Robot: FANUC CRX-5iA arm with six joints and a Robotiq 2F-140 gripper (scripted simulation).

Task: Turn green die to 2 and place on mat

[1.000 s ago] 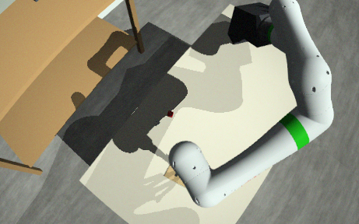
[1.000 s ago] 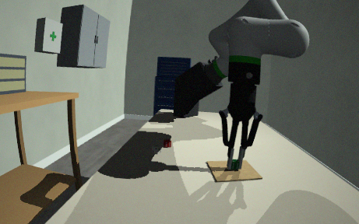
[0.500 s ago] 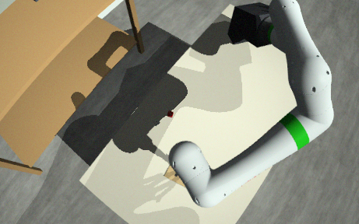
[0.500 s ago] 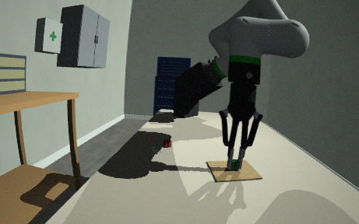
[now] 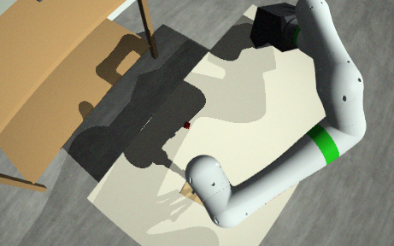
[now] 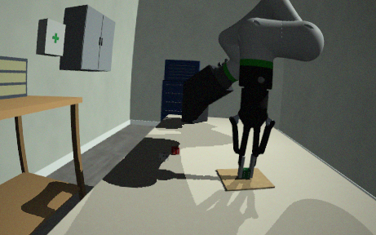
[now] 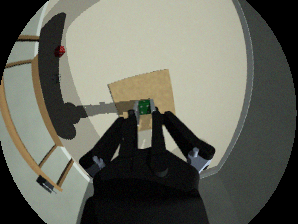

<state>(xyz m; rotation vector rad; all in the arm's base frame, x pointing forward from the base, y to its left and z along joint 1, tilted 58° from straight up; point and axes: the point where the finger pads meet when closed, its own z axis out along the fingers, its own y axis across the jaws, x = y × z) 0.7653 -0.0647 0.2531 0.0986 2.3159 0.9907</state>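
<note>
The green die lies 2 cm below my hand. From my hand the other things lie so: red die: 15 cm behind, 25 cm to the right, 3 cm below; then mat: 4 cm below; then grey die: 7 cm behind, 27 cm to the right, 3 cm below.
</note>
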